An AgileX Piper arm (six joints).
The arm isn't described. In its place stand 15 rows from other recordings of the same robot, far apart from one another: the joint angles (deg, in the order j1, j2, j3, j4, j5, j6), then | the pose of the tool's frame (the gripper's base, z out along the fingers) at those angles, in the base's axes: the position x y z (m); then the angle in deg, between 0 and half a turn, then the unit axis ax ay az.
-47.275 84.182 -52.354 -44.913 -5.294 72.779 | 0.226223, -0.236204, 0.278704, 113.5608, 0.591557, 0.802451, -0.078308
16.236 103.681 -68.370 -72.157 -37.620 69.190 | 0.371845, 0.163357, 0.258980, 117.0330, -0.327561, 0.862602, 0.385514
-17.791 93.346 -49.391 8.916 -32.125 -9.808 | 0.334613, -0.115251, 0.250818, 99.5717, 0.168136, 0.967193, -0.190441
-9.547 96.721 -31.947 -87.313 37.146 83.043 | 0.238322, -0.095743, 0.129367, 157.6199, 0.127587, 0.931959, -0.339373
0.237 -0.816 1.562 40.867 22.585 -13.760 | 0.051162, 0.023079, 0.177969, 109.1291, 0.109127, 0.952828, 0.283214
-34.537 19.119 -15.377 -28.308 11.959 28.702 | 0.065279, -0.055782, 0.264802, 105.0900, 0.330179, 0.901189, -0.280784
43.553 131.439 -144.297 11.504 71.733 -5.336 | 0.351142, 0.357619, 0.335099, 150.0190, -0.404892, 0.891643, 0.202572
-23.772 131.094 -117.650 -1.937 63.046 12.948 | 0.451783, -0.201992, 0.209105, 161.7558, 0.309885, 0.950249, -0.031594
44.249 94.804 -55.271 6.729 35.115 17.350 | 0.219927, 0.222799, 0.192103, 165.0479, -0.189995, 0.973511, 0.127197
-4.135 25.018 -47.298 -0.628 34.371 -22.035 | 0.063315, -0.005142, 0.400640, 99.8784, -0.154079, 0.967068, -0.202581
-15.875 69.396 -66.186 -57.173 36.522 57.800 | 0.238328, -0.115090, 0.403653, 115.3990, 0.354290, 0.884560, -0.303367
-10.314 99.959 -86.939 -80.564 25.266 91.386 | 0.405210, -0.112686, 0.363445, 104.2886, 0.352742, 0.913476, -0.202817
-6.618 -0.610 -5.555 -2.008 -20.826 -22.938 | 0.036031, -0.003039, 0.276901, 65.1634, -0.152405, 0.887689, -0.434490
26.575 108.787 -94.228 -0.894 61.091 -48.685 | 0.365963, 0.181671, 0.272091, 161.1806, -0.612133, 0.789743, -0.039986
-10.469 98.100 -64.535 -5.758 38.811 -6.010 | 0.337129, -0.068113, 0.212793, 158.2896, 0.006027, 0.997706, -0.067424
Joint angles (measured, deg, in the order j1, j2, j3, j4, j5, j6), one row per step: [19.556, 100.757, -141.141, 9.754, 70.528, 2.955]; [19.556, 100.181, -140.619, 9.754, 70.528, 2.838]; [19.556, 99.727, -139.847, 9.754, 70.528, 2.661]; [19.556, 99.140, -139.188, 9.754, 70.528, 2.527]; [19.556, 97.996, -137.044, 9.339, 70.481, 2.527]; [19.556, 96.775, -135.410, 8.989, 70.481, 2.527]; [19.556, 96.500, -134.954, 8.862, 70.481, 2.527]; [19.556, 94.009, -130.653, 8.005, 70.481, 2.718]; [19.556, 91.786, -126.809, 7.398, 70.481, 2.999]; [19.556, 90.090, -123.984, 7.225, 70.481, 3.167]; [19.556, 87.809, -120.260, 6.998, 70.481, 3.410]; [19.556, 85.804, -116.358, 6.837, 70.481, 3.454]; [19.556, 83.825, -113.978, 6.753, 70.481, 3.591]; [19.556, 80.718, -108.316, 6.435, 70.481, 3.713]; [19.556, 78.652, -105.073, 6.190, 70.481, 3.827]
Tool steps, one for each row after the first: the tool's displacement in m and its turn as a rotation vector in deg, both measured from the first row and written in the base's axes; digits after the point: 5 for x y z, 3 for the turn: [-0.00270, -0.00096, 0.00113, -0.074, -0.104, 0.049]; [-0.00392, -0.00139, 0.00047, -0.320, 0.116, 0.123]; [-0.00636, -0.00226, 0.00103, -0.450, 0.124, 0.179]; [-0.00869, -0.00374, -0.00164, -1.041, 0.928, -0.115]; [-0.01297, -0.00581, -0.00188, -1.416, 1.234, -0.358]; [-0.01370, -0.00627, -0.00235, -1.563, 1.374, -0.445]; [-0.02025, -0.00994, -0.00757, -2.613, 2.955, -1.104]; [-0.02648, -0.01311, -0.01280, -3.372, 4.448, -1.624]; [-0.03182, -0.01528, -0.01661, -3.756, 5.534, -1.802]; [-0.03936, -0.01832, -0.02186, -4.233, 6.930, -2.048]; [-0.04500, -0.02057, -0.02982, -4.982, 8.683, -2.147]; [-0.05348, -0.02372, -0.03124, -5.079, 9.093, -2.263]; [-0.06348, -0.02777, -0.04325, -6.123, 11.448, -2.489]; [-0.07116, -0.03089, -0.04933, -6.637, 12.528, -2.683]
